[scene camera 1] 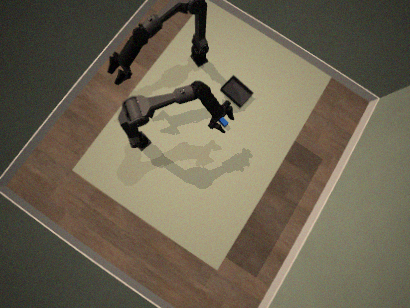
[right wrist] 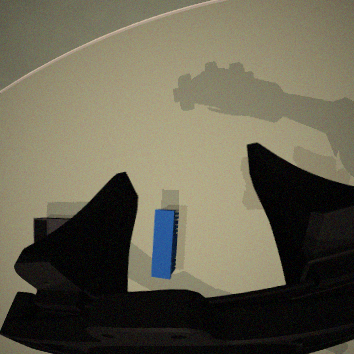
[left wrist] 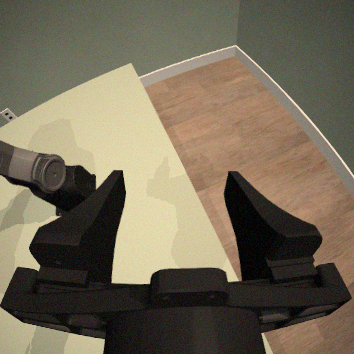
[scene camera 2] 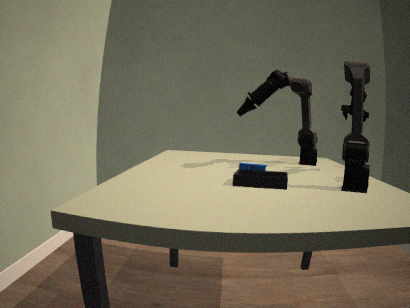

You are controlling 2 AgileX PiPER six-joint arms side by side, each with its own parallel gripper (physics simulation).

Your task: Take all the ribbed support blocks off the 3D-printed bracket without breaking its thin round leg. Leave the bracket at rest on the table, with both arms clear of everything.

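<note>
A small blue piece (scene camera 1: 223,121) (scene camera 2: 253,167) (right wrist: 164,243), apparently the bracket, is at the table's middle. In the right wrist view it is a narrow upright bar with dark, toothed ribs along its right side. The thin round leg cannot be made out. My right gripper (scene camera 1: 228,125) (scene camera 2: 240,114) (right wrist: 187,172) is open and above the piece, which shows between its spread fingers, nearer the left finger, with wide gaps. My left gripper (scene camera 1: 114,77) (left wrist: 175,181) is open and empty, raised past the table's edge at the upper left of scene camera 1.
A dark open tray (scene camera 1: 236,91) (scene camera 2: 260,180) stands close to the blue piece, up and right of it in scene camera 1. In scene camera 2 it hides the piece's lower part. The tray's corner (right wrist: 40,230) shows behind the left finger in the right wrist view.
</note>
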